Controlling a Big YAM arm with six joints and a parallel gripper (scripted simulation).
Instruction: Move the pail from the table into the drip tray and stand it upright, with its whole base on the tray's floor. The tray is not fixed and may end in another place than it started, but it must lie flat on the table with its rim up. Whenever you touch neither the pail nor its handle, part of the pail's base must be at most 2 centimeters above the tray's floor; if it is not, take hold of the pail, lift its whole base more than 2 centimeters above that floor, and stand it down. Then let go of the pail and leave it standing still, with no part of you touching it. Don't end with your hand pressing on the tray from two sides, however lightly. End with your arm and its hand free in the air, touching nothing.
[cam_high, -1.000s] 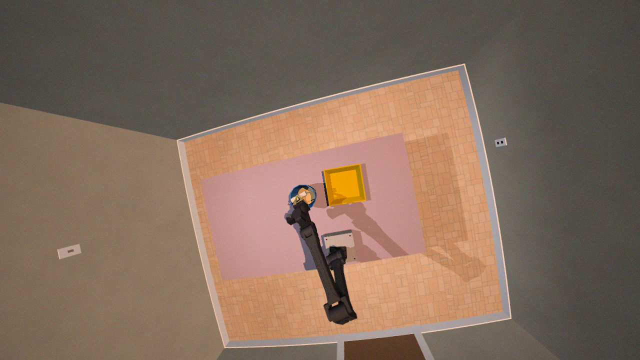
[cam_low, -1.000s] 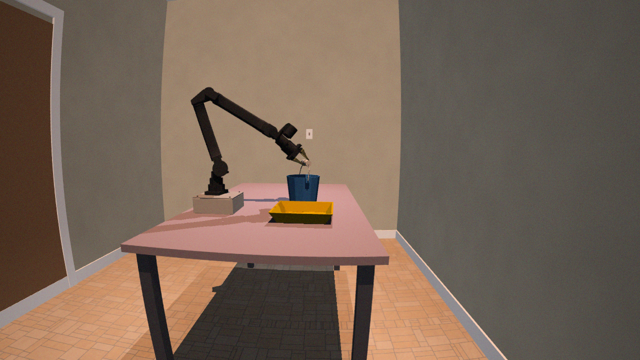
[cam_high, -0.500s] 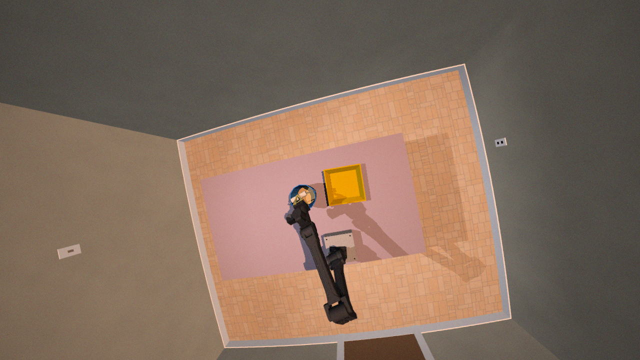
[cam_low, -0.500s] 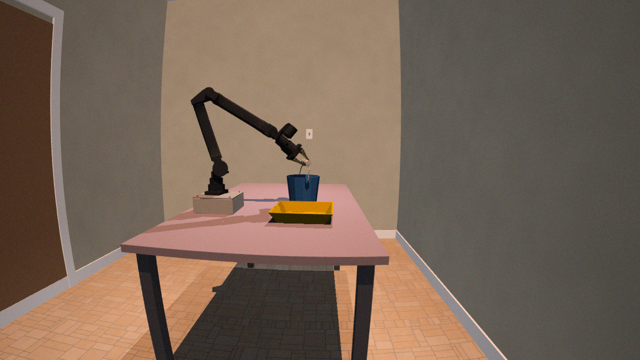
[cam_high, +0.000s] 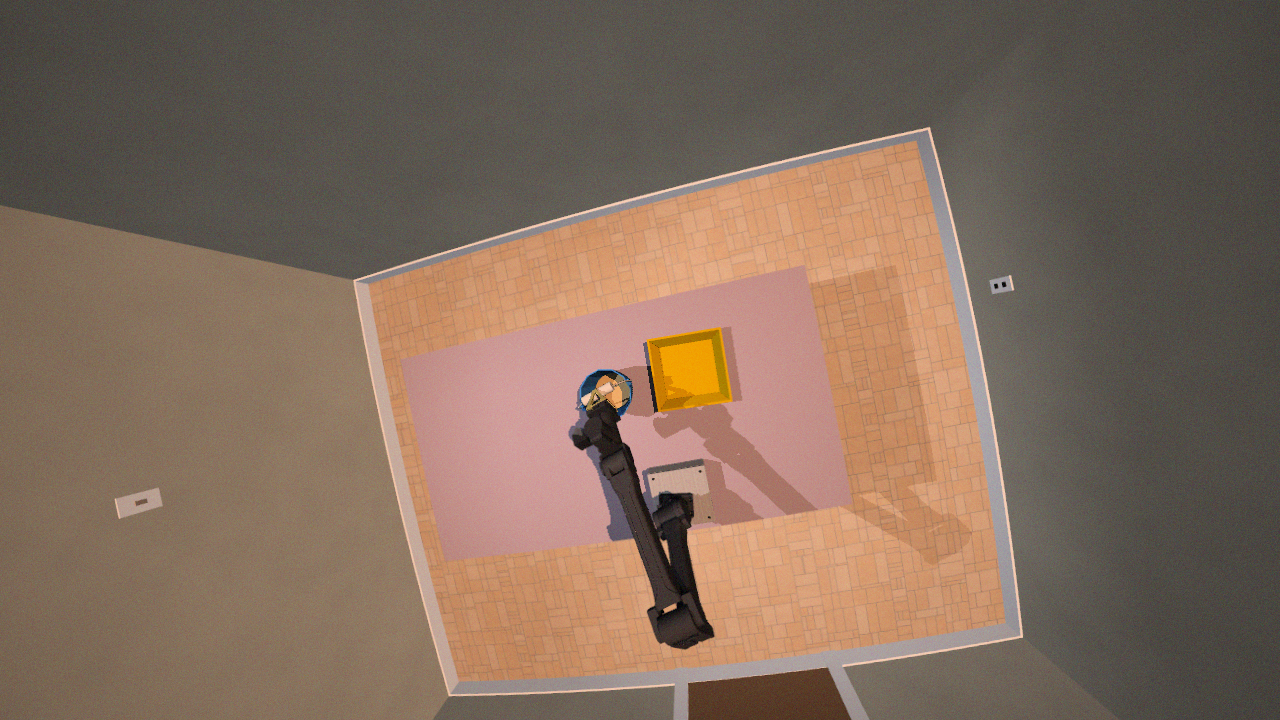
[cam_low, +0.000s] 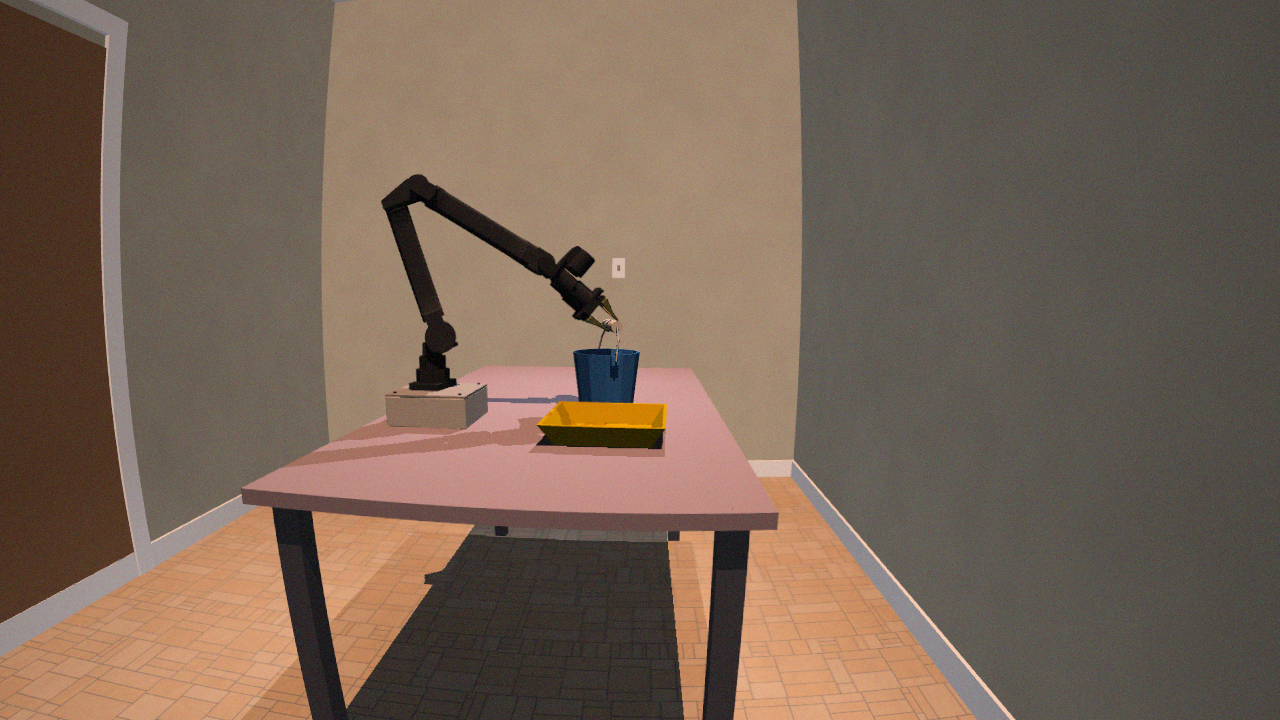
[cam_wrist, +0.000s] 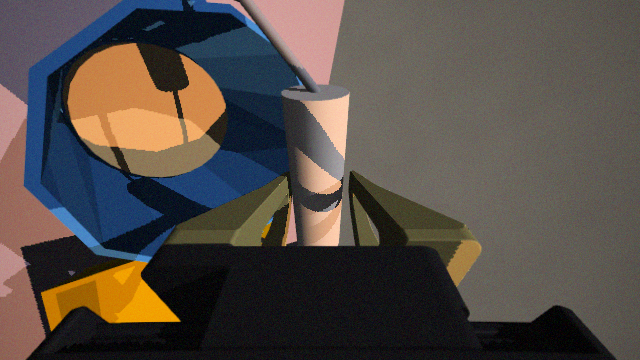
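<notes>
My hand is 40 mm above the pail handle. From my hand the other things lie so: blue pail: 100 mm below, 10 mm behind; then yellow drip tray: 290 mm to the right, 220 mm below, 50 mm ahead.
</notes>
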